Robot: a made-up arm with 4 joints. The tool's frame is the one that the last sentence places.
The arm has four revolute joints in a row. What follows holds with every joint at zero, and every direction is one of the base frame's.
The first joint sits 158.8 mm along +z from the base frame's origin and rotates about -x.
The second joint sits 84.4 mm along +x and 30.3 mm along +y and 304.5 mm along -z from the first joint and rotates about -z.
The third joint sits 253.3 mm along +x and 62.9 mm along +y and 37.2 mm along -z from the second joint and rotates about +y.
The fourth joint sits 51.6 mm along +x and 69.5 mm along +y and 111 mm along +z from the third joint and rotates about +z.
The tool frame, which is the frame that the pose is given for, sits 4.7 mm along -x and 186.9 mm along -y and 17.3 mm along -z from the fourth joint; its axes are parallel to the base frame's.
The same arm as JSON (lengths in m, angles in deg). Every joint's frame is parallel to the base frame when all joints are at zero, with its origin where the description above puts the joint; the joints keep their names.
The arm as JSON. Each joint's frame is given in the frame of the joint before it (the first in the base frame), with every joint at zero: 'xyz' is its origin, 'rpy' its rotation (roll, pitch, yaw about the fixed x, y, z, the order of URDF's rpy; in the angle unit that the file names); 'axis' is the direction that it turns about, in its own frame. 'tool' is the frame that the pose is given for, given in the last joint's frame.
{
  "units": {
    "length": "m",
    "angle": "deg"
  },
  "joints": [
    {
      "name": "joint 1",
      "type": "revolute",
      "origin": {
        "xyz": [
          0.0,
          0.0,
          0.1588
        ],
        "rpy": [
          0.0,
          0.0,
          0.0
        ]
      },
      "axis": "-x"
    },
    {
      "name": "joint 2",
      "type": "revolute",
      "origin": {
        "xyz": [
          0.0844,
          0.0303,
          -0.3045
        ],
        "rpy": [
          0.0,
          0.0,
          0.0
        ]
      },
      "axis": "-z"
    },
    {
      "name": "joint 3",
      "type": "revolute",
      "origin": {
        "xyz": [
          0.2533,
          0.0629,
          -0.0372
        ],
        "rpy": [
          0.0,
          0.0,
          0.0
        ]
      },
      "axis": "+y"
    },
    {
      "name": "joint 4",
      "type": "revolute",
      "origin": {
        "xyz": [
          0.0516,
          0.0695,
          0.111
        ],
        "rpy": [
          0.0,
          0.0,
          0.0
        ]
      },
      "axis": "+z"
    }
  ],
  "tool": {
    "origin": {
      "xyz": [
        -0.0047,
        -0.1869,
        -0.0173
      ],
      "rpy": [
        0.0,
        0.0,
        0.0
      ]
    }
  }
}

